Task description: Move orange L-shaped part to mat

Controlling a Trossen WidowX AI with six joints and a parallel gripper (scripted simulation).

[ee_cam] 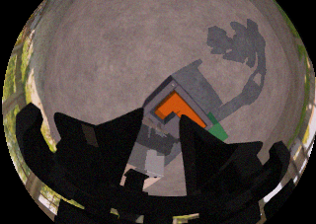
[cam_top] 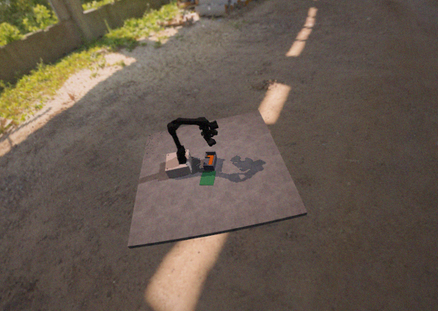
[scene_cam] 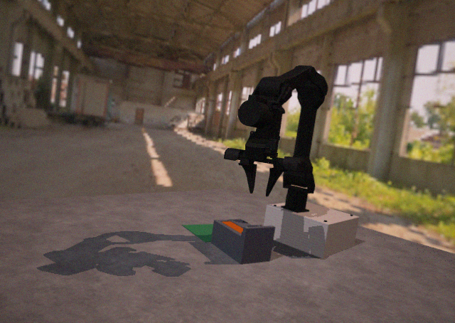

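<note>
My gripper tip is now 30 mm past the orange L-shaped part, 60 mm to the left of it and 120 mm above it. Also, from my gripper tip: green mat (60 mm behind, 220 mm to the right, 180 mm below).
</note>
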